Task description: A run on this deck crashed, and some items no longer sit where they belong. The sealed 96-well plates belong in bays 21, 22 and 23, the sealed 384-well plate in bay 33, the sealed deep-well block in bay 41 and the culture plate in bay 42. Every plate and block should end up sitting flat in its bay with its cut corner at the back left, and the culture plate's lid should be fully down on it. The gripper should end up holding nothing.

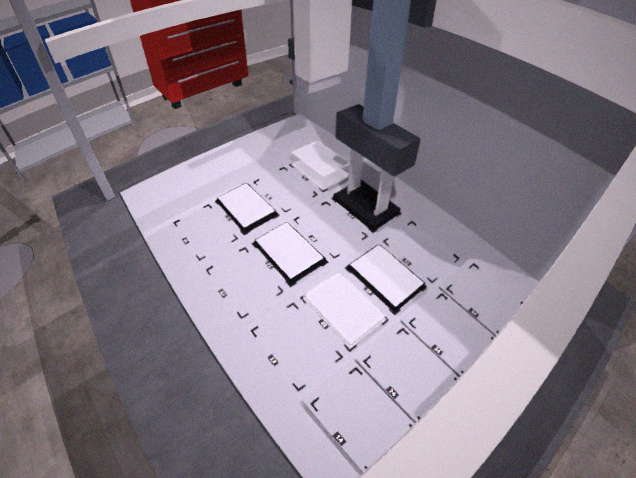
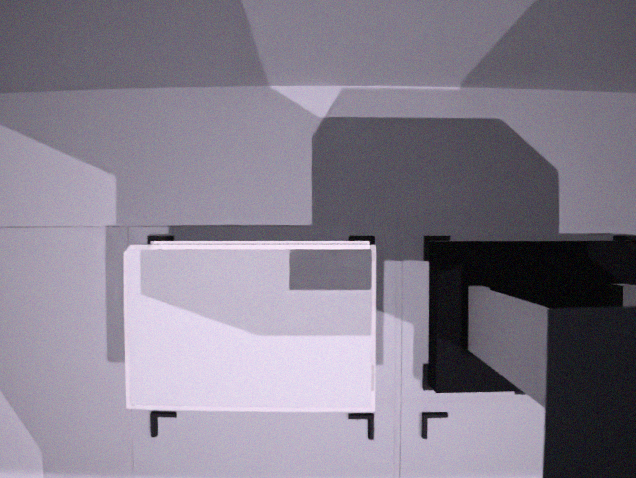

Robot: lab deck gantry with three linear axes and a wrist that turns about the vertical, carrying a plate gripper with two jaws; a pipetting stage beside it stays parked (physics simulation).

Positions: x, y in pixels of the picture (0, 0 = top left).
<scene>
A deep-well block shows in image 1 (323, 167) and in image 2 (254, 326). A black lid shows in image 1 and in image 2. A pale 96-well plate shows in image 1 (349, 314); in image 2 it is out of frame. One and the same spot on a grey back wall: (image 2: 52, 52) is (image 1: 335, 120). One and the same spot on the black lid: (image 2: 553, 274) is (image 1: 375, 197).
</scene>
